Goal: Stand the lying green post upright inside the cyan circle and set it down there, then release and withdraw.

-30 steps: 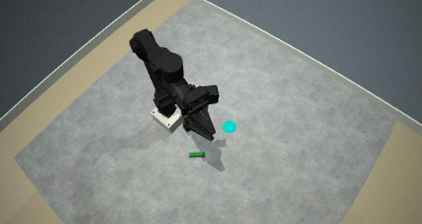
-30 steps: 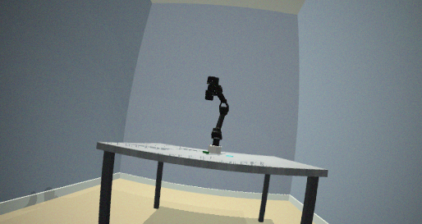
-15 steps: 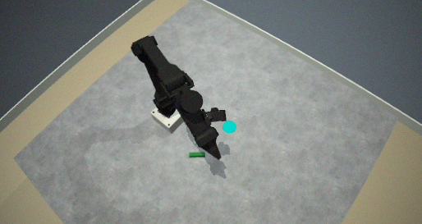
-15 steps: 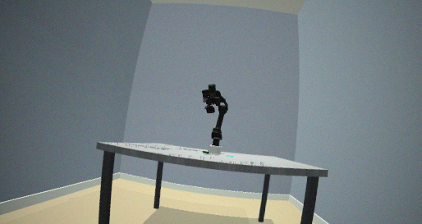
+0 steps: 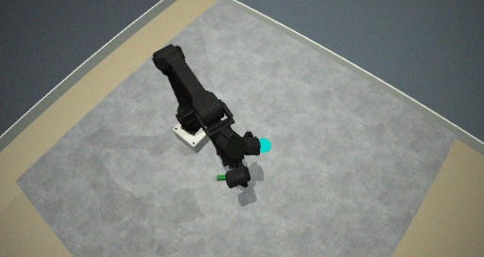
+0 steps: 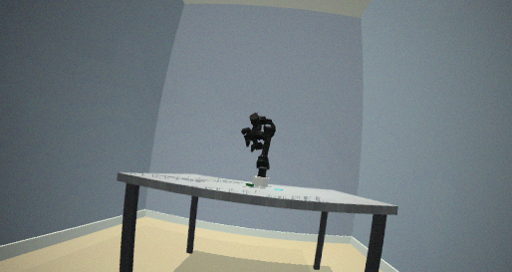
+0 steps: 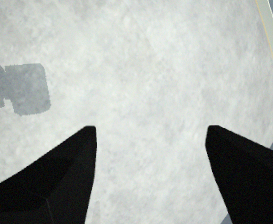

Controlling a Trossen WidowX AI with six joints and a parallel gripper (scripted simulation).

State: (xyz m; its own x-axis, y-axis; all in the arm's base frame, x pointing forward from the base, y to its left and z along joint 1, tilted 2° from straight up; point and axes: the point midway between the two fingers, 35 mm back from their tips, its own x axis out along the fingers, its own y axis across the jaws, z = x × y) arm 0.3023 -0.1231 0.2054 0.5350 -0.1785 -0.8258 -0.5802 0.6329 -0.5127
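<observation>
Now: the green post 120 mm behind my gripper tip, 40 mm to the left of it and 220 mm below it. The rest, counted from my gripper tip: cyan circle: 70 mm behind, 220 mm to the left, 230 mm below.
</observation>
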